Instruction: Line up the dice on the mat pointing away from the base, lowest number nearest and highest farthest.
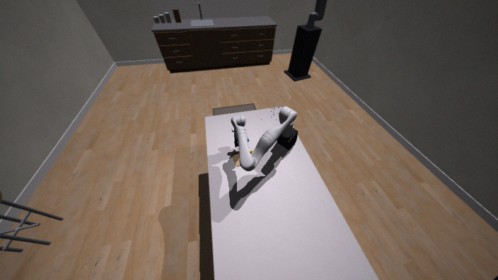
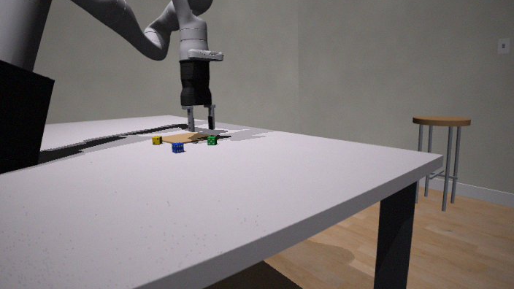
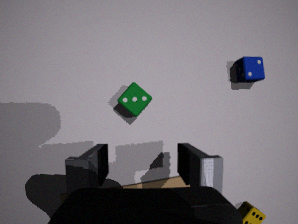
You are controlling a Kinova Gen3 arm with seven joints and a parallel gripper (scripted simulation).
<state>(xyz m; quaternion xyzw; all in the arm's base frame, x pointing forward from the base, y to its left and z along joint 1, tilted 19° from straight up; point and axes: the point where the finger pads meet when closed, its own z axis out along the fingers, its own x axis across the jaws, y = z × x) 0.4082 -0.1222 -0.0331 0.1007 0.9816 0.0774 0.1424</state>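
The green die is 40 mm to the right of my hand and 40 mm below it. From my hand the other things lie so: tan mat 100 mm to the left, 50 mm below, 10 mm ahead; then yellow die 80 mm to the left, 80 mm behind, 40 mm below; then blue die 110 mm behind, 50 mm to the right, 40 mm below.
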